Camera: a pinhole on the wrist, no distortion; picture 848 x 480 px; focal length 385.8 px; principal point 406.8 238.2 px. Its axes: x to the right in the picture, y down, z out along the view. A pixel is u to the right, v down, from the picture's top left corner.
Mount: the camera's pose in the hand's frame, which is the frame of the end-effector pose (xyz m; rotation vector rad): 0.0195 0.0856 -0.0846 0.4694 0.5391 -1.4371
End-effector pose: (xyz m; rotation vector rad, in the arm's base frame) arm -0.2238 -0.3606 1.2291 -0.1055 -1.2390 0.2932
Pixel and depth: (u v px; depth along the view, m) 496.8 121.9 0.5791
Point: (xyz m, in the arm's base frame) -0.4731 -0.7835 1.3173
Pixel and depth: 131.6 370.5 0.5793
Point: -0.7551 -0.2687 1.6262
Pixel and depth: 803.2 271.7 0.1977
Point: -0.1265 -0.5251 1.3136
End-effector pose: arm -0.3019 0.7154 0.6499 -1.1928 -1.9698 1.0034
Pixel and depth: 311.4 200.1 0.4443
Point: -0.6151 0.5878 0.5588
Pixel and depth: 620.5 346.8 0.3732
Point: -0.5632 0.7465 0.8743
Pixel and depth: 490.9 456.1 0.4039
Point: -0.6486 0.8530 0.7669
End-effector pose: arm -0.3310 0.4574 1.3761 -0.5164 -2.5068 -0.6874
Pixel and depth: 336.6 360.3 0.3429
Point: -0.5578 0.5638 1.2632
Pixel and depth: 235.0 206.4 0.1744
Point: -0.3574 0.5490 1.3213
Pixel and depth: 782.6 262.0 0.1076
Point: -0.3694 0.3817 1.4216
